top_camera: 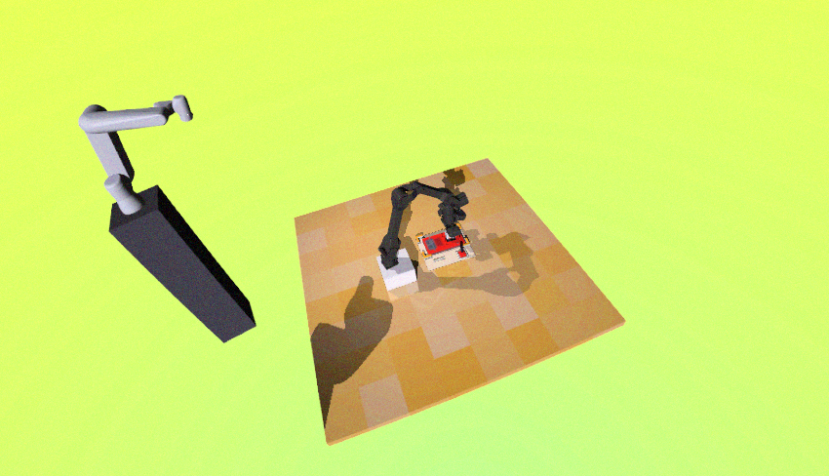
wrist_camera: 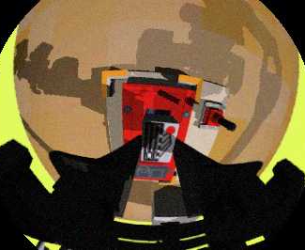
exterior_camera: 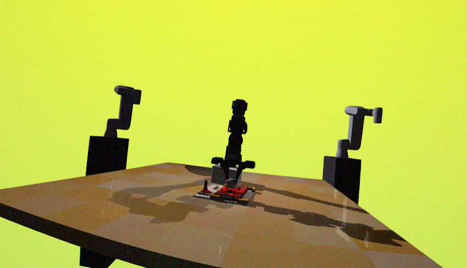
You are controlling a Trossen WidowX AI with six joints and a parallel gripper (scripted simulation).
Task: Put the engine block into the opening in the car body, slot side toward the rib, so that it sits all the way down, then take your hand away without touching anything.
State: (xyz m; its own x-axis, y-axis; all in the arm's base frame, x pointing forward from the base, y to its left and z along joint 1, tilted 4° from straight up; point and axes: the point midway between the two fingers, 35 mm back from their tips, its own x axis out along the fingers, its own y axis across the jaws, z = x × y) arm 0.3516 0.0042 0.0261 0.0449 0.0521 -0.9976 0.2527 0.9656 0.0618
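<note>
The engine block is 10 mm below my gripper tip. Also, from my gripper tip: pale base plate (40 mm behind, 50 mm below); black post (10 mm behind, 110 mm to the right, 30 mm below).
</note>
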